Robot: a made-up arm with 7 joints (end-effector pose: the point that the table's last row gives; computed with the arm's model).
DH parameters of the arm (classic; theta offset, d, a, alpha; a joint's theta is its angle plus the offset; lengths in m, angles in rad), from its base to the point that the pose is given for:
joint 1: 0 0.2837 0 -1.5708
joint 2: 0 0 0 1.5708
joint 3: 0 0.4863 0.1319 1.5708
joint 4: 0 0 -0.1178 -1.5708
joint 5: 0 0.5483 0 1.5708
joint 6: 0 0 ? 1.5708
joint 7: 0 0 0 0
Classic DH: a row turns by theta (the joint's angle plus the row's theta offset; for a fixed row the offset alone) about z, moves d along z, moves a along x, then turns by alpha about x.
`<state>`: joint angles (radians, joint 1 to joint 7).
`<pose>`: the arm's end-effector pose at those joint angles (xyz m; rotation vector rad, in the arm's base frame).
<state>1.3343 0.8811 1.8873 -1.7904 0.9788 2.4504 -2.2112</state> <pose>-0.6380 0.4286 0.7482 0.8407 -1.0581 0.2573</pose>
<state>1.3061 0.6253 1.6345 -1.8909 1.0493 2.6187 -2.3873</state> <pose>-0.6397 0.4478 0.6395 0.8919 -1.4514 -0.0755</pose>
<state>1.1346 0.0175 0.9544 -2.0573 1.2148 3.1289 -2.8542</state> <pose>-0.2785 0.6327 0.6313 0.7234 -2.4006 -1.4409</pose>
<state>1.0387 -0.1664 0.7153 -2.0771 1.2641 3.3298 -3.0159</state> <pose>-0.0894 0.6118 0.7178 -0.3640 2.3200 1.7052</pose>
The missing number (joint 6, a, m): 0.0709
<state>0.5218 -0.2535 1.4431 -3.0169 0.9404 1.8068 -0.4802</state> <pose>-0.0939 0.3276 0.1910 1.8251 1.7059 -1.3670</pose>
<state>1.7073 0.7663 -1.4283 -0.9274 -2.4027 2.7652 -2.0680</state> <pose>0.4375 0.7691 0.8375 -0.9013 0.1024 -1.3452</pose>
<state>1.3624 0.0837 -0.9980 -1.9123 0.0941 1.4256 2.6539</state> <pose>0.7073 0.2982 0.6288 1.0446 -2.3943 -0.0777</pose>
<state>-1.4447 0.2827 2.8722 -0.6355 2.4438 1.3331 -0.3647</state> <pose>0.0846 0.0821 1.4086 0.6911 -1.3287 0.4637</pose>
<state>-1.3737 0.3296 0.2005 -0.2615 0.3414 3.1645 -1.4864</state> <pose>0.0812 -0.4287 1.2570 0.5778 -0.0834 0.8063</pose>
